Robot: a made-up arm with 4 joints.
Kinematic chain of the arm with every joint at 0, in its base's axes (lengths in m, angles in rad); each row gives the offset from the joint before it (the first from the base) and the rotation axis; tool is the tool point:
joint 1: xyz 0 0 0.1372 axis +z
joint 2: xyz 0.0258 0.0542 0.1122 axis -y
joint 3: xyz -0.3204 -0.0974 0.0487 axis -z
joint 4: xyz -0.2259 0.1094 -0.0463 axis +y
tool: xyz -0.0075 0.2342 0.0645
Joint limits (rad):
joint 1: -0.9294..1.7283
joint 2: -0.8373..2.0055
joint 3: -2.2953..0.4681
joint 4: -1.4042..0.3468
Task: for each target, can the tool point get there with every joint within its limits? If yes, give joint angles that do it. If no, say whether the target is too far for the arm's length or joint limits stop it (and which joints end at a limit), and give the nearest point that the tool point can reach.
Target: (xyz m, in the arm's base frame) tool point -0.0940 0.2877 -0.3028
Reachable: yes | joints 0.5205 1.7573 -0.0179 0.1642
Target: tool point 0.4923 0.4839 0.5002
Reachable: no: joint limits stop it (at a limit: joint 1, joint 2, joint 3) | nearest point 0.1861 0.3894 0.5839 | short by 0.331 m
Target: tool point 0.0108 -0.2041 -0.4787
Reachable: yes | joints 0.5523 1.4677 -1.2171 -0.6754
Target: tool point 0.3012 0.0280 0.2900
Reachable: no: joint limits stop it (at a limit: joint 1, joint 3, joint 4) | nearest point 0.5236 -0.1813 0.5061 | short by 0.374 m
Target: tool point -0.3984 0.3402 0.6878
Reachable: yes | joints -0.4270 -0.5937 -0.5194 0.1700
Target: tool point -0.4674 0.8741 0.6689
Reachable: no: too far | nearest point -0.3501 0.5785 0.5409 | short by 0.343 m
